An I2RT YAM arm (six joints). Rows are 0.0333 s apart.
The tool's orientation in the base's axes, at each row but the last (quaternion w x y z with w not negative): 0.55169, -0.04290, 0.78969, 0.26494; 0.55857, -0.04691, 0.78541, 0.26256; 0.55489, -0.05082, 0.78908, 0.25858; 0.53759, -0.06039, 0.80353, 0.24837; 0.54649, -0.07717, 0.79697, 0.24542; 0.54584, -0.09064, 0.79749, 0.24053
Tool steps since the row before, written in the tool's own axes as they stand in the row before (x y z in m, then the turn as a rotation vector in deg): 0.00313, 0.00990, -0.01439, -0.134, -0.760, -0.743; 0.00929, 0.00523, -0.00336, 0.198, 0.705, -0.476; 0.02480, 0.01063, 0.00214, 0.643, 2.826, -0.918; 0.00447, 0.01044, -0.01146, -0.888, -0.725, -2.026; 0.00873, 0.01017, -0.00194, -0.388, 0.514, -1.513; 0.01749, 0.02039, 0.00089, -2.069, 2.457, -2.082
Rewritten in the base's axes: -0.01699, 0.00247, 0.00449, -0.305, -1.027, 0.024; -0.00824, 0.00496, -0.00570, -0.738, 0.427, 0.189; -0.01149, 0.01528, -0.01917, -2.061, 2.140, 0.644; -0.01521, 0.00452, 0.00292, -1.057, -1.721, 1.157; -0.00901, 0.00917, -0.00427, -1.310, -0.330, 0.937; -0.01435, 0.02019, -0.01044, -1.920, 0.883, 3.191
